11 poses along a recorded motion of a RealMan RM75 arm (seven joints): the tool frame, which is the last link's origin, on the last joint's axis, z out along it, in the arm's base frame.
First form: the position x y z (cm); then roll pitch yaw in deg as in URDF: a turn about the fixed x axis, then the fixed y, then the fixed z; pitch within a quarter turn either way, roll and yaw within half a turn.
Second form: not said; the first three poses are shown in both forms.
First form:
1: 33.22, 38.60, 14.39, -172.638, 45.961, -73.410
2: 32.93, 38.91, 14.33, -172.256, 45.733, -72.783
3: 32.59, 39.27, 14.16, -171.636, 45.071, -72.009
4: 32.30, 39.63, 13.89, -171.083, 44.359, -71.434
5: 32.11, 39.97, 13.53, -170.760, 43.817, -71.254
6: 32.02, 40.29, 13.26, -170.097, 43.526, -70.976
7: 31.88, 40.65, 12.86, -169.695, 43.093, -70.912
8: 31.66, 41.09, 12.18, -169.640, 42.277, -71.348
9: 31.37, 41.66, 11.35, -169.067, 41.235, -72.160
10: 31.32, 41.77, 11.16, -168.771, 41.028, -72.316
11: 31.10, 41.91, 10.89, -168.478, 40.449, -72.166
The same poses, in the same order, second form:
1: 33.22, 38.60, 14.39, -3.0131, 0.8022, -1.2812
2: 32.93, 38.91, 14.33, -3.0064, 0.7982, -1.2703
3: 32.59, 39.27, 14.16, -2.9956, 0.7866, -1.2568
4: 32.30, 39.63, 13.89, -2.9860, 0.7742, -1.2468
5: 32.11, 39.97, 13.53, -2.9803, 0.7648, -1.2436
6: 32.02, 40.29, 13.26, -2.9688, 0.7597, -1.2388
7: 31.88, 40.65, 12.86, -2.9617, 0.7521, -1.2376
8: 31.66, 41.09, 12.18, -2.9608, 0.7379, -1.2453
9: 31.37, 41.66, 11.35, -2.9508, 0.7197, -1.2594
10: 31.32, 41.77, 11.16, -2.9456, 0.7161, -1.2622
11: 31.10, 41.91, 10.89, -2.9405, 0.7060, -1.2595
